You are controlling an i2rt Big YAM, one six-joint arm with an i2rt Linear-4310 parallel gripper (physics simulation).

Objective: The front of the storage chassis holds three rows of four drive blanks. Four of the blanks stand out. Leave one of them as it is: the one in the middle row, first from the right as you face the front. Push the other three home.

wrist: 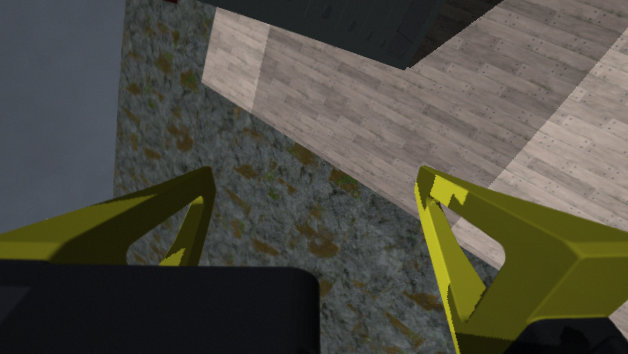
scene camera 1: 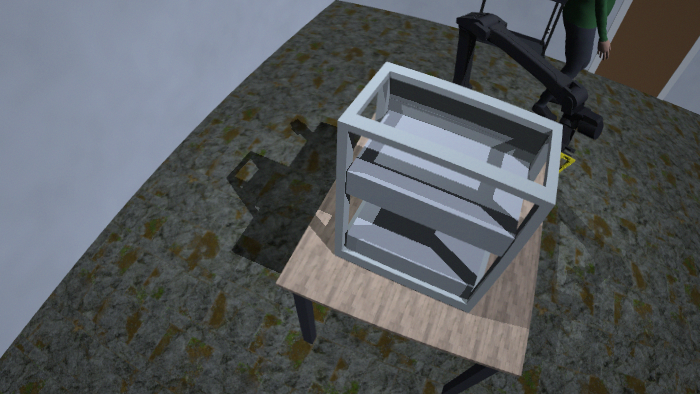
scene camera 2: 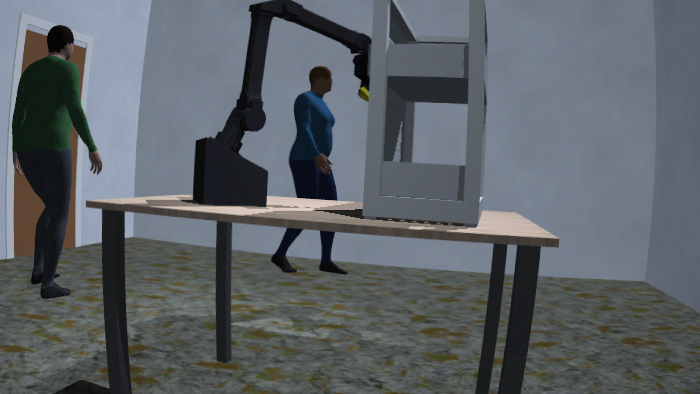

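Seen in the pictures: gripper, between the fingertips: [wrist: 315,177]; arm's base, origin of its link: [scene camera 2: 223,151].
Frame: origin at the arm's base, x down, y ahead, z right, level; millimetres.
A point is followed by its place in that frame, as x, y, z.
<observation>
The storage chassis [scene camera 1: 447,160] @[-452, 790, -56] [scene camera 2: 377,125] @[-75, 504, 177] stands upright on the table as a pale grey open frame with grey shelf-like bodies inside. Part of it shows as a dark panel [wrist: 350,30] @[-99, 518, -312] with small marks at the top of the wrist view. Its front is turned away from both scene cameras, and no drive blank can be made out, so which ones stand out is hidden. My gripper [scene camera 1: 566,161] [scene camera 2: 364,93] [wrist: 315,177] @[-223, 449, -379] is open, with nothing between its yellow fingers. It hangs above table height beside the chassis, on the arm's side, apart from the panel in the wrist view.
The wooden table [scene camera 1: 400,295] @[162, 828, -62] [scene camera 2: 300,216] @[162, 334, 236] [wrist: 350,115] @[162, 580, -433] carries the chassis and the black arm base [scene camera 2: 230,175] @[74, 66, 80]. A person in green [scene camera 1: 582,30] [scene camera 2: 47,105] and a person in blue [scene camera 2: 314,125] stand beyond the table. A small red piece [wrist: 170,1] shows at the wrist view's top edge.
</observation>
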